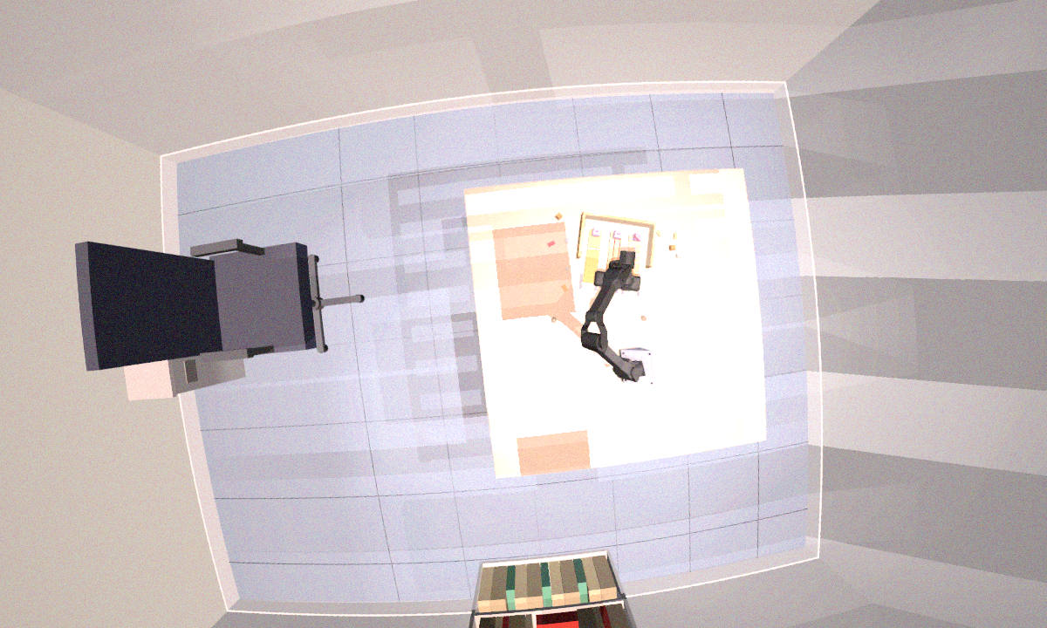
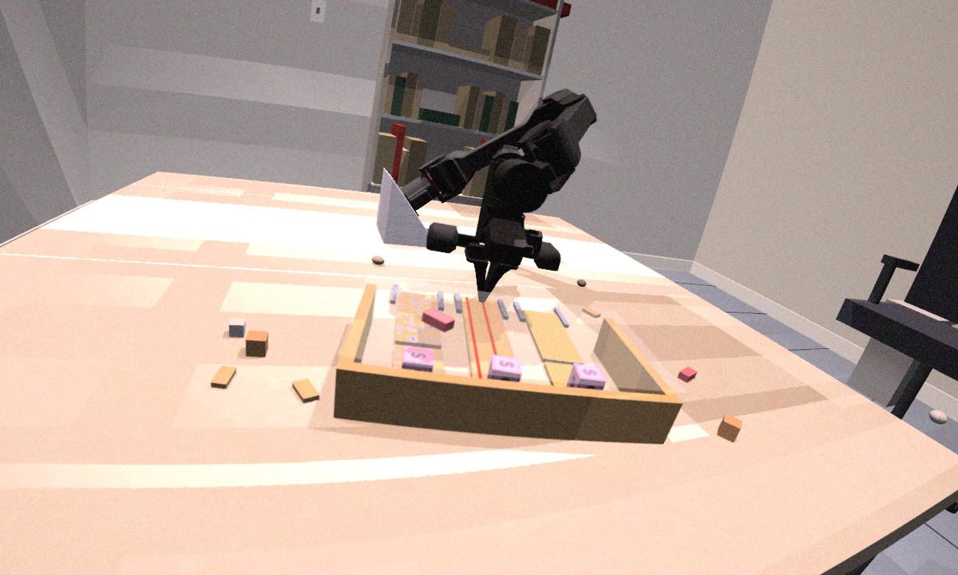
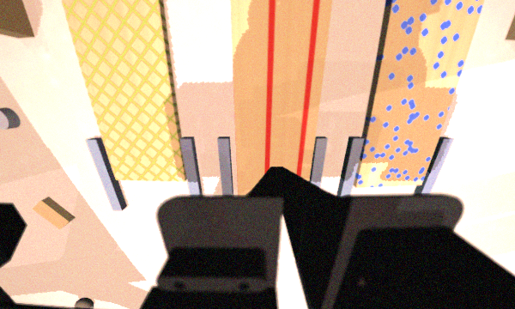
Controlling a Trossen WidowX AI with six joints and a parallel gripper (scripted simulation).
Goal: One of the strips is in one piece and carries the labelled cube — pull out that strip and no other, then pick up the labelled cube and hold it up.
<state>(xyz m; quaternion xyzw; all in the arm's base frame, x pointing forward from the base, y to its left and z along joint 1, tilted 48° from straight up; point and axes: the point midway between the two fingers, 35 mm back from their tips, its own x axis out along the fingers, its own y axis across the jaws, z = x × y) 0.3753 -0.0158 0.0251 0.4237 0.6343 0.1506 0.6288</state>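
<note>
Right now the red-striped strip is 9 cm ahead of my gripper tip, 3 cm to the right of it and 1 cm below it.
</note>
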